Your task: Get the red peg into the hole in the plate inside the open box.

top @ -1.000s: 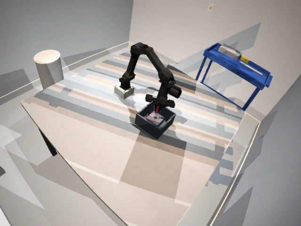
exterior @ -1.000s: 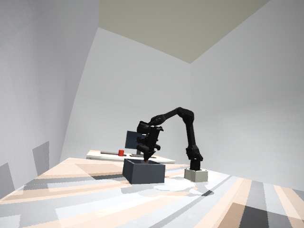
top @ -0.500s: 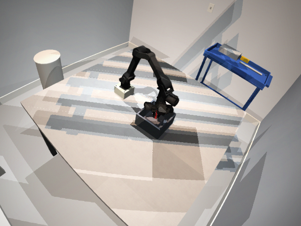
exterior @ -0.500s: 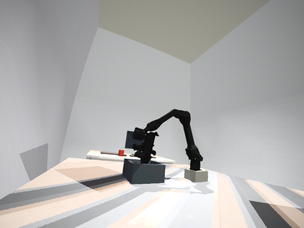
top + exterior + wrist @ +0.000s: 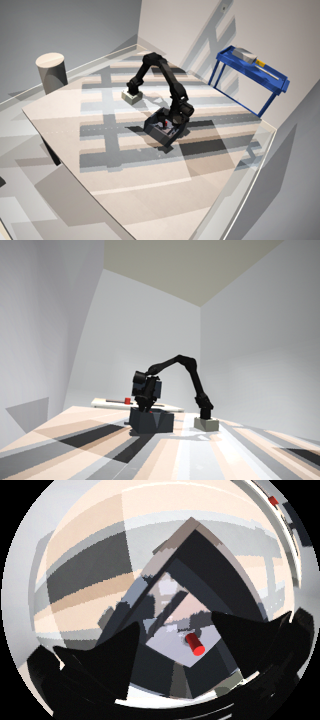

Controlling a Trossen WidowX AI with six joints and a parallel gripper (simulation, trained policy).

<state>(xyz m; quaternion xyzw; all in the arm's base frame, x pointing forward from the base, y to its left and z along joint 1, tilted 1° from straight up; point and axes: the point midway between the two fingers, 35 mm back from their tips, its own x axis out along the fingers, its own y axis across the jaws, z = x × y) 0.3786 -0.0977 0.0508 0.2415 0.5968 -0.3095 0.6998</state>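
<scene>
The red peg lies 4 cm behind my gripper tip, 3 cm below it and 1 cm to the left of it. From my gripper tip the other things lie so: dark box: 5 cm below, 4 cm behind, 1 cm to the left.
</scene>
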